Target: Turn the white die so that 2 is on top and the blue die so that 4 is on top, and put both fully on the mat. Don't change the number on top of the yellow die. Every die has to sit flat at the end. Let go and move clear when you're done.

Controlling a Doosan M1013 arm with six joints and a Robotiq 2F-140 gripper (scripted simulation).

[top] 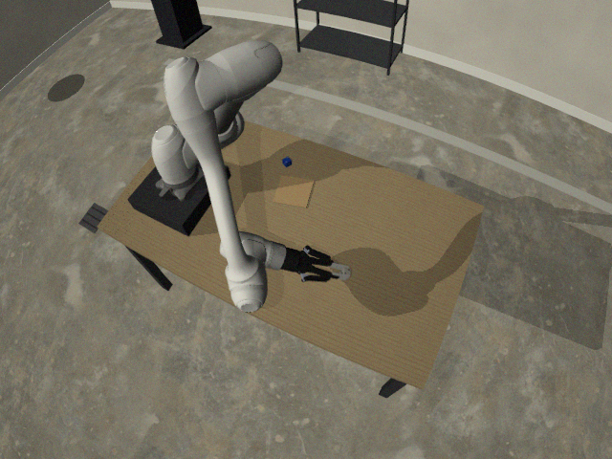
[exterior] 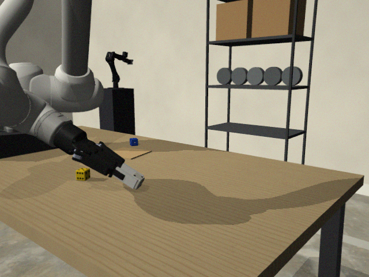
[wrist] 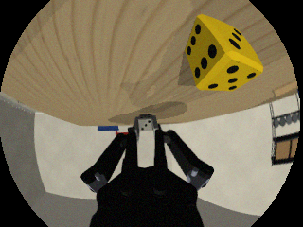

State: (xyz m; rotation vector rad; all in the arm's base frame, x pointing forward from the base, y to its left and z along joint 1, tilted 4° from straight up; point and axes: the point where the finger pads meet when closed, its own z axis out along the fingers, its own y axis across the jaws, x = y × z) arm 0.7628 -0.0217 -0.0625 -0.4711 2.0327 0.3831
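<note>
The yellow die lies 17 cm behind my hand, 4 cm to the right of it and 2 cm below it. The rest, counted from my hand: blue die (44 cm behind, 35 cm to the left, 2 cm below); white die (2 cm ahead, 1 cm to the left, 1 cm below); mat (34 cm behind, 24 cm to the left, 4 cm below).
</note>
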